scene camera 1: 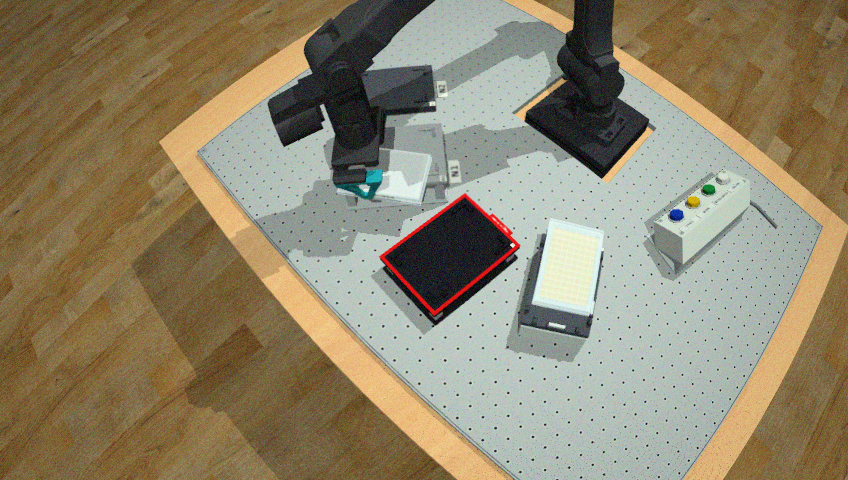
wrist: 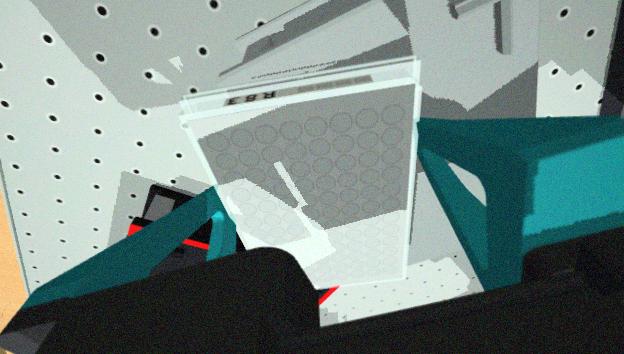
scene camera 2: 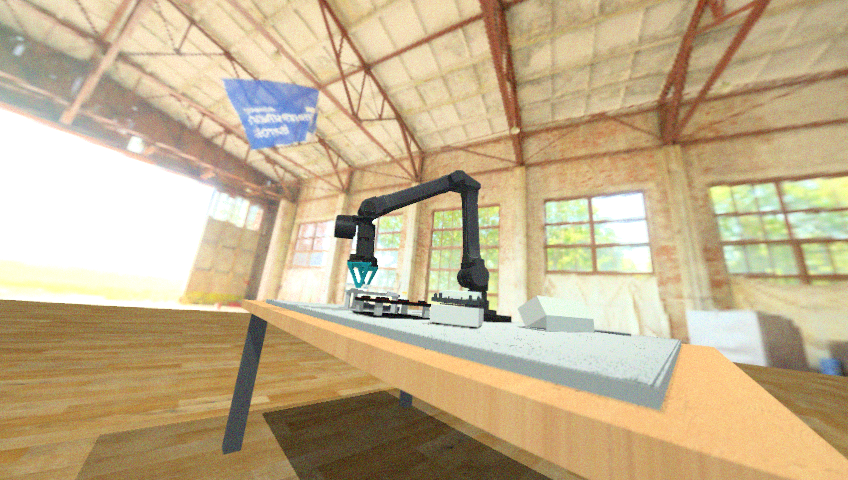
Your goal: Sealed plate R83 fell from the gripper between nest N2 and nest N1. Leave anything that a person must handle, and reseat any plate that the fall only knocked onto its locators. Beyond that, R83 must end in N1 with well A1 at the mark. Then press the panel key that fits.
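Where they show: gripper, fingertip midpoint: (scene camera 1: 370,173) (wrist: 314,164) (scene camera 2: 362,288); arm's base, link origin: (scene camera 1: 591,119).
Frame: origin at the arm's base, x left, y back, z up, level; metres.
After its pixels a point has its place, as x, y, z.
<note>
My gripper (scene camera 1: 380,177) {-0.185, -0.372, 0.046} (scene camera 2: 361,284) {-0.185, -0.372, 0.046} (wrist: 314,164) {-0.185, -0.372, 0.046} is shut on sealed plate R83 (scene camera 1: 407,175) {-0.132, -0.346, 0.058} (wrist: 305,165) {-0.193, -0.380, 0.059}, with a teal finger on each side. The clear plate looks level; its R83 label reads upside down in the wrist view. It hangs over or at a light grey nest (scene camera 1: 431,137) {-0.166, -0.256, 0.038} (wrist: 475,65) {-0.245, -0.326, 0.038}; the remaining gap is hard to judge. A dark grey nest (scene camera 1: 407,89) {-0.307, -0.166, -0.004} lies behind it, and a red-rimmed black nest (scene camera 1: 449,255) {-0.014, -0.391, 0.019} in front. The nest numbers are too small to read surely. The panel (scene camera 1: 708,223) {0.292, -0.085, 0.050} has blue, yellow, green and white keys.
A plate with pale yellow wells (scene camera 1: 570,264) {0.138, -0.309, 0.055} sits on a dark holder (scene camera 1: 556,321) {0.171, -0.381, 0.034}, between the red-rimmed nest and the panel. The arm's black base (scene camera 1: 544,121) {-0.064, -0.069, -0.001} stands at the back right. A wooden border (scene camera 1: 249,258) {-0.279, -0.588, -0.034} edges the perforated board (scene camera 1: 476,380) {0.131, -0.500, -0.021}.
</note>
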